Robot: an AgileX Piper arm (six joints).
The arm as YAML. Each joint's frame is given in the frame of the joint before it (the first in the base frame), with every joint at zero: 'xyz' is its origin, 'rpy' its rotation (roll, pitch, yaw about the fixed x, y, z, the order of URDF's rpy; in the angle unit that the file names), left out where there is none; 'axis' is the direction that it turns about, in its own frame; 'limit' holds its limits. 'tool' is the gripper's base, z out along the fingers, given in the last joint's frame.
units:
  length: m
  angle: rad
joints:
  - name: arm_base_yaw
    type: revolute
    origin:
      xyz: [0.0, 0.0, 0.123]
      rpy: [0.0, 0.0, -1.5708]
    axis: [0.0, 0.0, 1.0]
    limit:
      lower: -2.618
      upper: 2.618
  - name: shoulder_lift
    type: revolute
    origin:
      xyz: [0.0, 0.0, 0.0]
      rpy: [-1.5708, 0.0, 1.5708]
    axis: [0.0, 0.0, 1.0]
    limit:
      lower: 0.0
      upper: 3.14
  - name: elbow
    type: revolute
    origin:
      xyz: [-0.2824, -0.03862, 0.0]
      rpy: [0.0, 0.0, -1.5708]
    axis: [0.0, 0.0, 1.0]
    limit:
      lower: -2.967
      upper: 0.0
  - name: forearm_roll
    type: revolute
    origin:
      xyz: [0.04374, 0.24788, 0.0]
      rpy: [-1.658, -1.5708, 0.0]
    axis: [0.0, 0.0, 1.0]
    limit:
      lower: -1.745
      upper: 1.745
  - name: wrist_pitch
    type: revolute
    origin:
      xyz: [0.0, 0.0, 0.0]
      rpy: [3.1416, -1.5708, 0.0]
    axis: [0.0, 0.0, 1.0]
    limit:
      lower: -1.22
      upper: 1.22
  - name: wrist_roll
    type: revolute
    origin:
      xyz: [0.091, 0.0, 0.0]
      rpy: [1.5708, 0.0, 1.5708]
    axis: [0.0, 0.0, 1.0]
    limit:
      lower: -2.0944
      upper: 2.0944
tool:
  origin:
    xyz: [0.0, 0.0, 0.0]
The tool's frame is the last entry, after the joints.
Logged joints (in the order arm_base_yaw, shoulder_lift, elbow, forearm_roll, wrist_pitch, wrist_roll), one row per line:
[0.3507 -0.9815 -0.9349 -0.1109 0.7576 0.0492]
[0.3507 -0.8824 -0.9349 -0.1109 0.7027 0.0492]
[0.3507 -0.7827 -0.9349 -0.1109 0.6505 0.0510]
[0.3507 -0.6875 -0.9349 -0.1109 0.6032 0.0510]
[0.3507 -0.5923 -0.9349 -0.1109 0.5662 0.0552]
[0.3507 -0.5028 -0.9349 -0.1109 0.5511 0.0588]
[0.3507 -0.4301 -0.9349 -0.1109 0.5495 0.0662]
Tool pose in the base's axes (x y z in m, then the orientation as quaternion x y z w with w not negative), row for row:
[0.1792 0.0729 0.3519 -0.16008 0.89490 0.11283 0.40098]
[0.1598 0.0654 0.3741 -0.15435 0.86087 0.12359 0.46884]
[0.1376 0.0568 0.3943 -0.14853 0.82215 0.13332 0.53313]
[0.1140 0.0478 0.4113 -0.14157 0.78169 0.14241 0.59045]
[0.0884 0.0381 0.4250 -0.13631 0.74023 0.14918 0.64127]
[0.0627 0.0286 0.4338 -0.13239 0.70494 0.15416 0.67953]
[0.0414 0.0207 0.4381 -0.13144 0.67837 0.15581 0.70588]
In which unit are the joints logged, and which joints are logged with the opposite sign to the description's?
The joints are logged in radians. Opposite sign: shoulder_lift, forearm_roll, wrist_roll.
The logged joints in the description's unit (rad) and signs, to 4 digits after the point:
[0.3507 0.9815 -0.9349 0.1109 0.7576 -0.0492]
[0.3507 0.8824 -0.9349 0.1109 0.7027 -0.0492]
[0.3507 0.7827 -0.9349 0.1109 0.6505 -0.0510]
[0.3507 0.6875 -0.9349 0.1109 0.6032 -0.0510]
[0.3507 0.5923 -0.9349 0.1109 0.5662 -0.0552]
[0.3507 0.5028 -0.9349 0.1109 0.5511 -0.0588]
[0.3507 0.4301 -0.9349 0.1109 0.5495 -0.0662]

